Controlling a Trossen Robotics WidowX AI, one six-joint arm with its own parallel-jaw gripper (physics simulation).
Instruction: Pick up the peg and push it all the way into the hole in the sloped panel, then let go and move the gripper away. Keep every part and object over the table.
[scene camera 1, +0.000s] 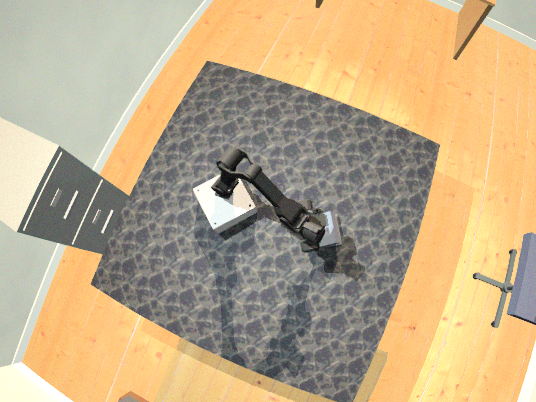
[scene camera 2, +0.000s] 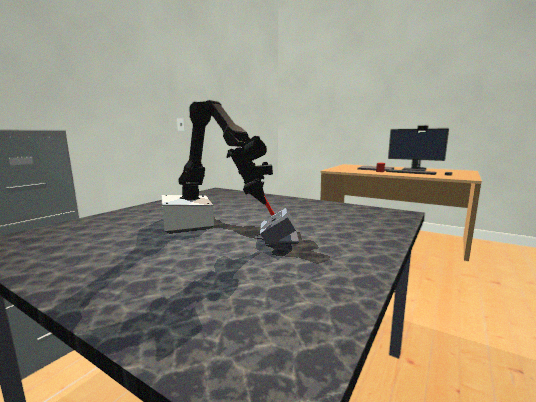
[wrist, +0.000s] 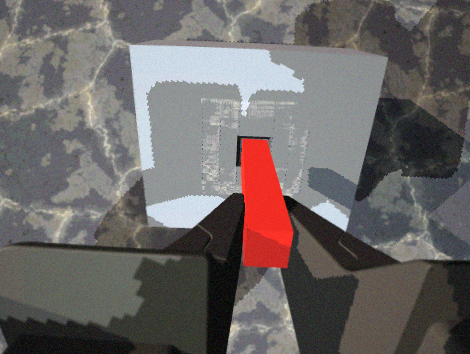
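Pixels of known places: gripper, fingertip midpoint: (scene camera 2: 265, 203) (wrist: 258, 206); arm's base, link origin: (scene camera 1: 224, 190) (scene camera 2: 190, 198).
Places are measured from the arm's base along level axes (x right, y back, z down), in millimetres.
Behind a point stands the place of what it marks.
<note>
The red peg (scene camera 2: 269, 206) @[x 40, y -407, z -18 mm] (wrist: 265, 190) @[x 40, y -396, z -39 mm] is a square bar held between the fingertips of my gripper (scene camera 2: 263, 199) @[x 42, y -391, z -27 mm] (wrist: 258, 206) @[x 42, y -391, z -27 mm], which is shut on it. The grey sloped panel (scene camera 1: 334, 234) @[x 36, y -474, z 7 mm] (scene camera 2: 283, 229) @[x 73, y -477, z 47 mm] (wrist: 340, 110) @[x 60, y -458, z 20 mm] stands on the table, tilted, in front of the gripper. In the wrist view the peg's far end is at the square hole (wrist: 239, 152) @[x 23, y -414, z 35 mm] and covers most of it; a dark edge of the hole shows above and left of the peg. Most of the peg stands out of the panel. Whether its tip is inside the hole is hard to tell. In scene camera 1 the arm hides the peg and fingertips.
The arm's white base box (scene camera 1: 220, 212) @[x 93, y -19, z -5 mm] (scene camera 2: 187, 216) @[x 101, y -75, z 45 mm] stands on the dark stone-patterned table (scene camera 1: 300, 130) @[x -400, y -206, z 95 mm] (scene camera 2: 310, 300) @[x 369, y -681, z 95 mm], to the panel's left. Off the table are a grey cabinet (scene camera 1: 75, 205) (scene camera 2: 35, 175) and a wooden desk (scene camera 2: 400, 190) with a monitor (scene camera 2: 418, 144).
</note>
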